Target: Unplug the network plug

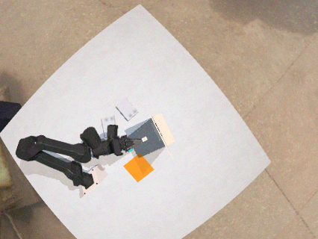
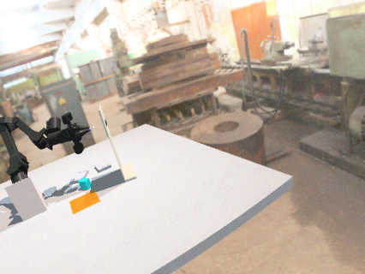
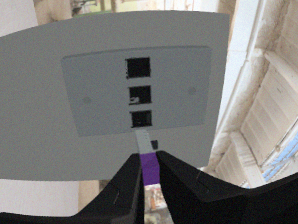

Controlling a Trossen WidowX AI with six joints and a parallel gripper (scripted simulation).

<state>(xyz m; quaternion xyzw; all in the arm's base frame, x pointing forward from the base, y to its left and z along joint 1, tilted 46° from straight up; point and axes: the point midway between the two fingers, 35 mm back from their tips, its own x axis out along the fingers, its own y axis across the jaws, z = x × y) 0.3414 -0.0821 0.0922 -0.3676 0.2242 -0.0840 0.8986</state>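
The orange marked square is 26 cm below my gripper tip, 15 cm behind it and 11 cm to the right of it. Also, from my gripper tip: cyan block (24 cm below, 11 cm behind, 1 cm to the left); then network plug (right at my gripper tip); then upright panel (10 cm below, 8 cm ahead, 2 cm to the right).
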